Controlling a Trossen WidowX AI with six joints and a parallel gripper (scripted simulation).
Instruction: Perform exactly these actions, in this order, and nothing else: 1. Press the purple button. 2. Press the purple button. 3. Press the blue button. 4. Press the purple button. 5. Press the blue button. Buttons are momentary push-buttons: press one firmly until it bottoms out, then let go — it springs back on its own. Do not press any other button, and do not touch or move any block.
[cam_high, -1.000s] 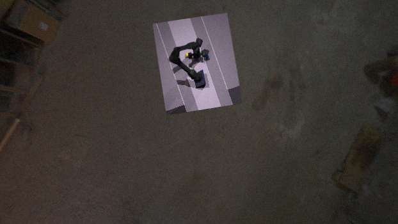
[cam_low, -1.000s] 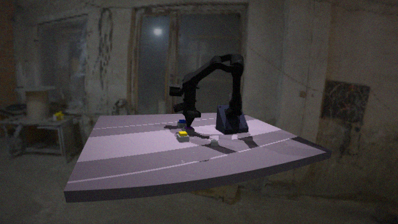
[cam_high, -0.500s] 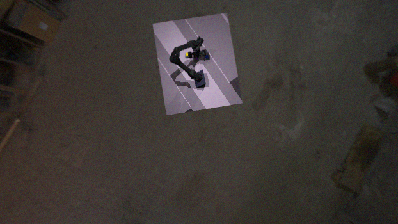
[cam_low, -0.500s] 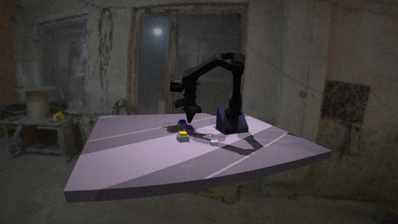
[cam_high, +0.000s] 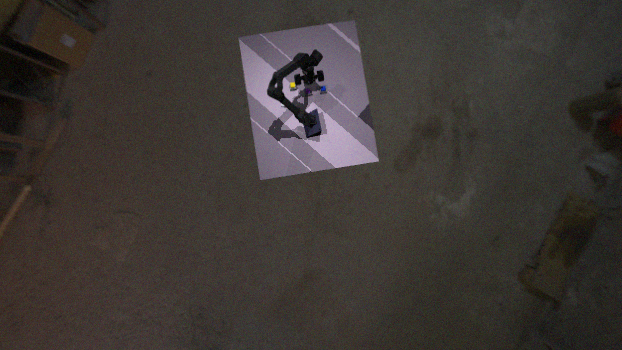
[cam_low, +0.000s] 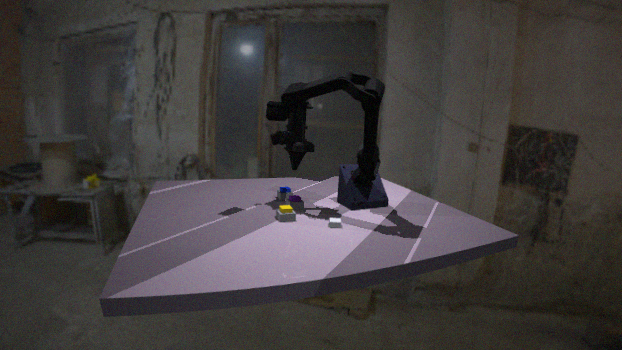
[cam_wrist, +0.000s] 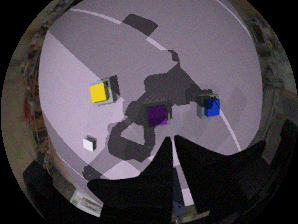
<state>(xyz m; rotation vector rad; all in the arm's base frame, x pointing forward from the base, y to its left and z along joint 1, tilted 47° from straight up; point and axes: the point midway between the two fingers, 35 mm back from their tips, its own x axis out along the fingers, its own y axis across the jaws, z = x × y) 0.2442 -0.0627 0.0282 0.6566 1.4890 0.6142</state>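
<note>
The blue button lies 1 cm behind my gripper tip, 10 cm to the right of it and 9 cm below it. Round my gripper tip: white block: 6 cm behind, 20 cm to the left, 12 cm below; yellow button: 6 cm ahead, 11 cm to the left, 9 cm below; purple button: 1 cm to the left, 9 cm below.
</note>
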